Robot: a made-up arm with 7 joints. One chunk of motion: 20 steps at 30 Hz.
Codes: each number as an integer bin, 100 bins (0 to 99) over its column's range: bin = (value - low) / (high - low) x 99, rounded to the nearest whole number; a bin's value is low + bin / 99 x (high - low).
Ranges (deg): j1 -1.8..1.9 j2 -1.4..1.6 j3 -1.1..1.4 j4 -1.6..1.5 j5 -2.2..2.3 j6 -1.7..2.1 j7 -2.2..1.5
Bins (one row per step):
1: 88 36 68 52 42 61 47
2: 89 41 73 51 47 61 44
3: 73 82 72 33 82 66 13
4: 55 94 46 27 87 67 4
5: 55 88 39 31 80 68 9
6: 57 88 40 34 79 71 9
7: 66 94 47 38 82 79 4
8: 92 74 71 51 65 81 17
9: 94 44 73 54 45 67 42
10: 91 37 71 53 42 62 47
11: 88 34 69 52 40 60 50
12: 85 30 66 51 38 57 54
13: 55 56 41 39 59 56 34
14: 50 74 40 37 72 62 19
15: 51 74 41 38 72 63 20
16: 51 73 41 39 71 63 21
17: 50 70 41 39 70 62 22
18: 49 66 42 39 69 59 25
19: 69 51 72 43 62 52 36
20: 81 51 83 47 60 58 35
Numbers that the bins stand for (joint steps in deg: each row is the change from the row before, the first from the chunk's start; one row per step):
1: 1.489 -0.309 0.617 0.028 -0.291 0.641 -0.443
2: 1.526 -0.158 0.743 -0.003 -0.064 0.641 -0.556
3: 0.928 1.085 0.718 -0.567 1.527 0.833 -1.714
4: 0.256 1.448 0.062 -0.755 1.755 0.872 -2.051
5: 0.256 1.267 -0.115 -0.629 1.436 0.910 -1.864
6: 0.330 1.267 -0.090 -0.535 1.391 1.025 -1.864
7: 0.667 1.448 0.087 -0.410 1.527 1.332 -2.051
8: 1.638 0.842 0.693 -0.003 0.755 1.409 -1.565
9: 1.713 -0.067 0.743 0.091 -0.155 0.872 -0.630
10: 1.601 -0.279 0.693 0.060 -0.291 0.680 -0.443
11: 1.489 -0.370 0.642 0.028 -0.382 0.603 -0.331
12: 1.377 -0.491 0.567 -0.003 -0.473 0.488 -0.182
13: 0.256 0.297 -0.065 -0.379 0.482 0.449 -0.929
14: 0.069 0.842 -0.090 -0.441 1.073 0.680 -1.490
15: 0.106 0.842 -0.065 -0.410 1.073 0.718 -1.453
16: 0.106 0.812 -0.065 -0.379 1.027 0.718 -1.415
17: 0.069 0.721 -0.065 -0.379 0.982 0.680 -1.378
18: 0.031 0.600 -0.039 -0.379 0.936 0.565 -1.266
19: 0.779 0.145 0.718 -0.254 0.618 0.296 -0.855
20: 1.227 0.145 0.996 -0.128 0.527 0.526 -0.892

